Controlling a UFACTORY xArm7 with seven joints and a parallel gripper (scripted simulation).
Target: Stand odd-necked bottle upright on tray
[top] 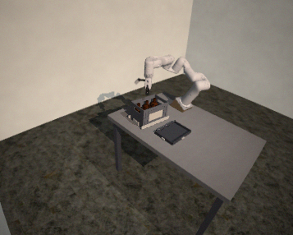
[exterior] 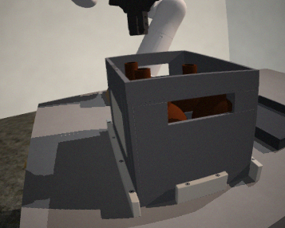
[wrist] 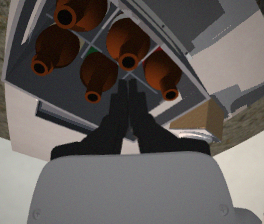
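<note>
The dark grey crate is 1 cm ahead of my hand, 4 cm to the left of it and 16 cm below it. Also, from my hand: dark flat tray 1 cm ahead, 33 cm to the left, 23 cm below; glass bottle 9 cm behind, 1 cm to the left, 15 cm below.
</note>
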